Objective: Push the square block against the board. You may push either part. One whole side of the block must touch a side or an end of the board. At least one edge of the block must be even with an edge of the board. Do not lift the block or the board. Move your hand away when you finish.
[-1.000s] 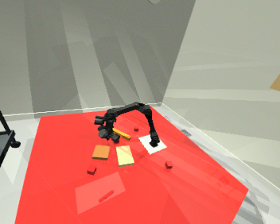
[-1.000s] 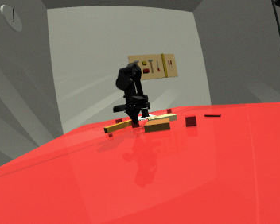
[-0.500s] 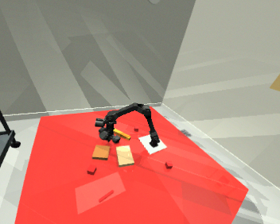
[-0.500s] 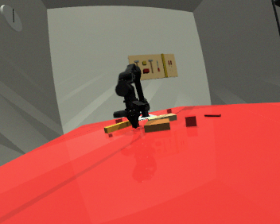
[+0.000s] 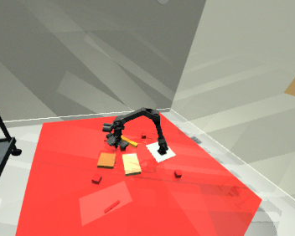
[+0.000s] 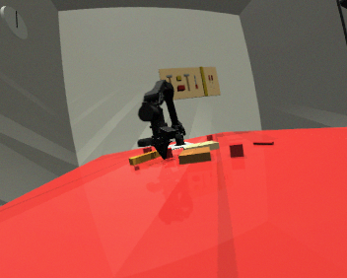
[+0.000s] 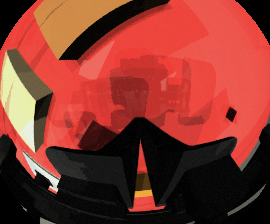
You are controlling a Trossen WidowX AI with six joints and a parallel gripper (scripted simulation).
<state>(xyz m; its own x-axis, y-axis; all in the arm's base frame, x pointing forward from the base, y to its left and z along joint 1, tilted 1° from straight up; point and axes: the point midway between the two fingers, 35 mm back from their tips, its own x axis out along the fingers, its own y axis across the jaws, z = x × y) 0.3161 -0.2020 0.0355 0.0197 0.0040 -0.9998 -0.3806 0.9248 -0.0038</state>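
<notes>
Now: gripper tip 3 cm past the board, 19 cm to the right of it and 1 cm below it. Round my gripper tip: orange square block 11 cm ahead, 9 cm to the left, 1 cm above; then thin red bar 18 cm ahead, 36 cm to the left; then long thin yellow bar 10 cm behind, 4 cm to the right, 1 cm above.
</notes>
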